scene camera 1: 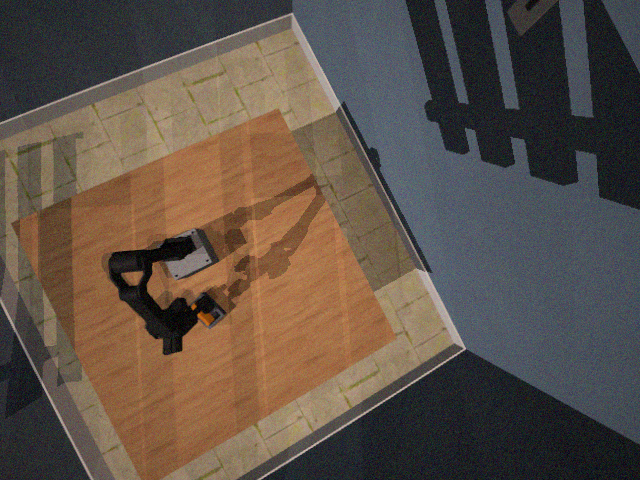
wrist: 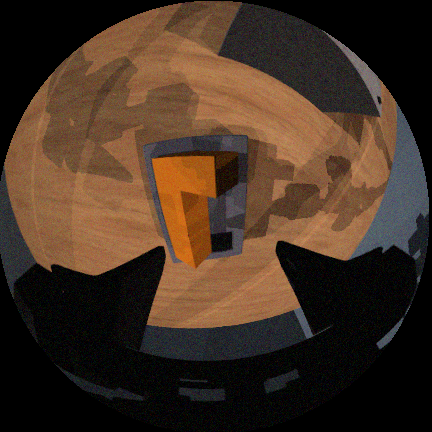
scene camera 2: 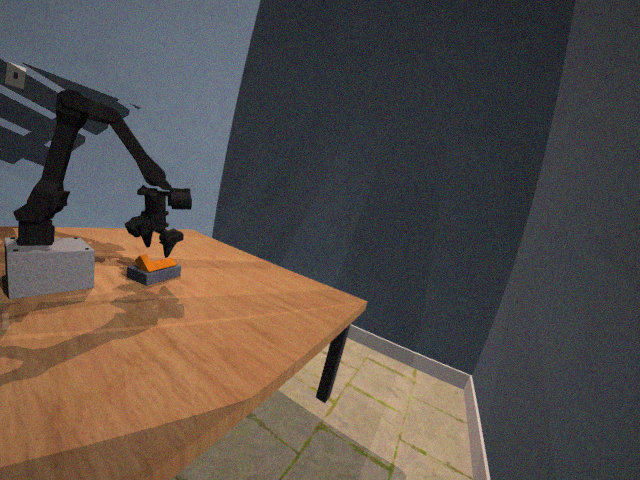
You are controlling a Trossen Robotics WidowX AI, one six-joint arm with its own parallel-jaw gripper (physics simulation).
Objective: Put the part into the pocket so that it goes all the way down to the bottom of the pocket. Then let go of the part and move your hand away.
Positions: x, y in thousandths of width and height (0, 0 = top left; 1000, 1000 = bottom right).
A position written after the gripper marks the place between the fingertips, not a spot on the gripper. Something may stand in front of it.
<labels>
gripper: scene camera 1 321, 653; wrist 513, 578; scene camera 2 246, 526
</labels>
